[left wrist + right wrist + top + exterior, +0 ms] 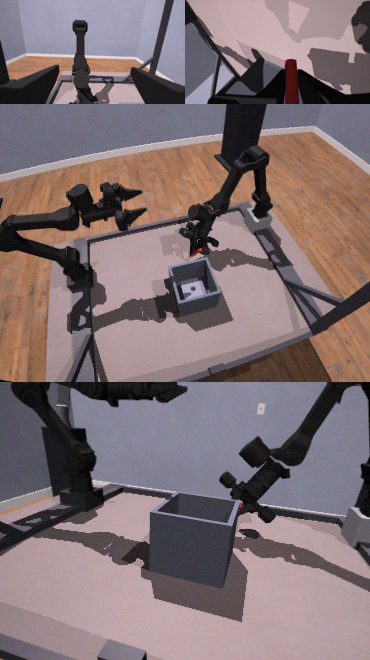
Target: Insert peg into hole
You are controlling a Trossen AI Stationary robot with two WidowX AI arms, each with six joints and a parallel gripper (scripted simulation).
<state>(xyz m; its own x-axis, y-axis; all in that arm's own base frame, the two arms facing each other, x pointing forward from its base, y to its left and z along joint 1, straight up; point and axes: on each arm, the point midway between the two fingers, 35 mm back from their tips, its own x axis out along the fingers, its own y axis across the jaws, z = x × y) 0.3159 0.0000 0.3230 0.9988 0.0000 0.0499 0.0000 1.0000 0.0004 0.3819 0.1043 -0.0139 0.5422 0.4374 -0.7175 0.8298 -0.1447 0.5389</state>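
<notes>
Now: the red peg 2 cm behind my right hand and 1 cm to the left of it. Also, from my right hand: light plate (17 cm behind, 8 cm to the left, 3 cm below).
</notes>
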